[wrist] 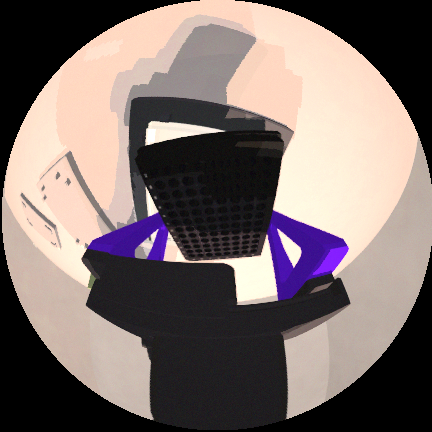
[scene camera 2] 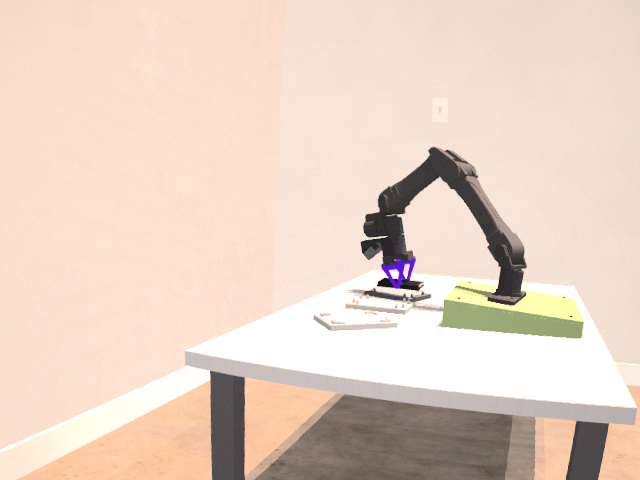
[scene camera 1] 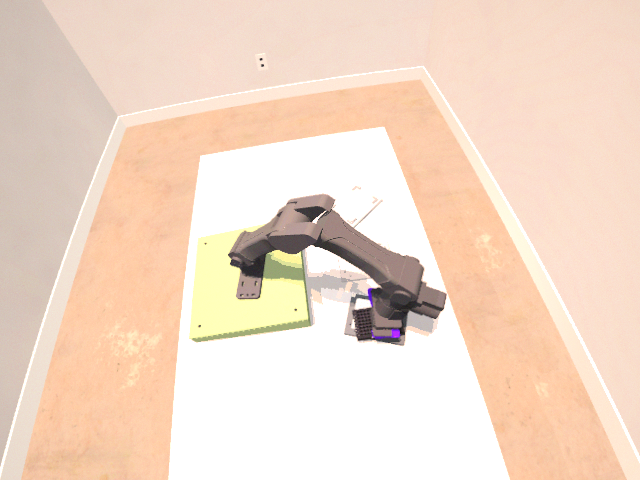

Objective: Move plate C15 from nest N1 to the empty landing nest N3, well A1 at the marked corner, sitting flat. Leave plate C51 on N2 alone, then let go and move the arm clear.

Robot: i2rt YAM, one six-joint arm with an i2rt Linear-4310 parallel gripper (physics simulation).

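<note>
My gripper (scene camera 1: 385,317) (scene camera 2: 400,284) (wrist: 217,214) has its purple fingers shut on the sides of a black well plate (scene camera 1: 363,324) (scene camera 2: 413,284) (wrist: 215,200). The black plate looks about level. It is low over a white plate (scene camera 1: 361,303) (scene camera 2: 398,291) (wrist: 165,131) that lies in a dark grey nest (scene camera 2: 423,297) (scene camera 1: 349,315) (wrist: 139,150). I cannot tell whether the two plates touch. The black plate hides most of the white one in the wrist view. Plate labels, nest labels and well A1 cannot be read.
A pale nest with pegs (scene camera 2: 379,305) (wrist: 75,200) stands beside the dark nest. A pale nest with corner brackets (scene camera 1: 364,204) (scene camera 2: 356,321) (wrist: 42,225) lies farther along the table. No plate shows on either. The arm's base stands on a yellow-green block (scene camera 1: 222,289) (scene camera 2: 516,322).
</note>
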